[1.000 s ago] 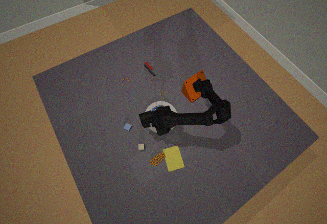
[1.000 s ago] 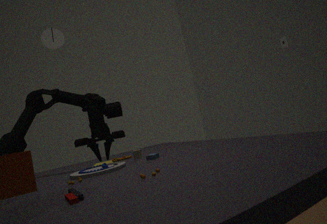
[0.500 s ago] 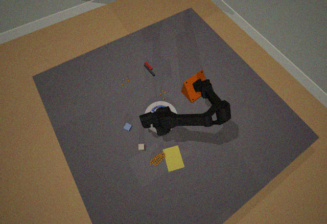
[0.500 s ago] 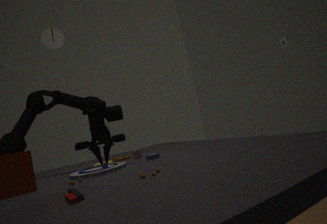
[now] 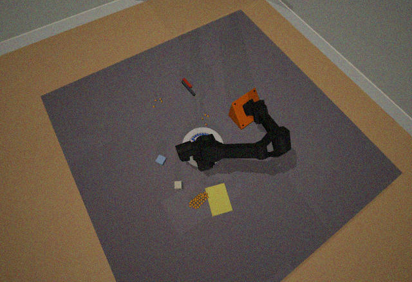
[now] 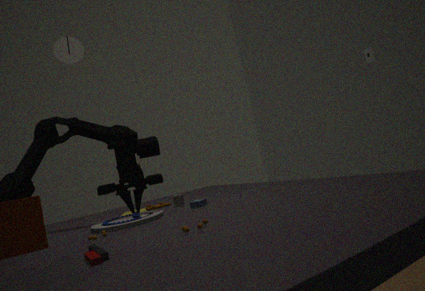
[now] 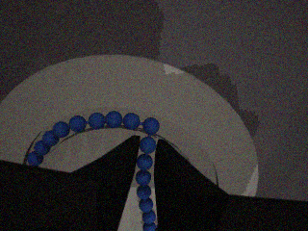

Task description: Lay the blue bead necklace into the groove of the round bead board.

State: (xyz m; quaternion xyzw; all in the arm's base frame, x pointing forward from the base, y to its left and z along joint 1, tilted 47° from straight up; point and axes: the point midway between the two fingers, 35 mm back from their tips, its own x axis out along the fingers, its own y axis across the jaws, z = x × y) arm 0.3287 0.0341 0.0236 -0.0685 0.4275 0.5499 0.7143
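My gripper tip is now 4 cm past the round white bead board, 4 cm to the left of it and 1 cm above it. From my gripper tip the other things lie so: cream cube: 16 cm ahead, 4 cm to the left; yellow sheet: 6 cm ahead, 19 cm to the left, 1 cm below; light blue cube: 15 cm ahead, 11 cm to the right, 1 cm below.
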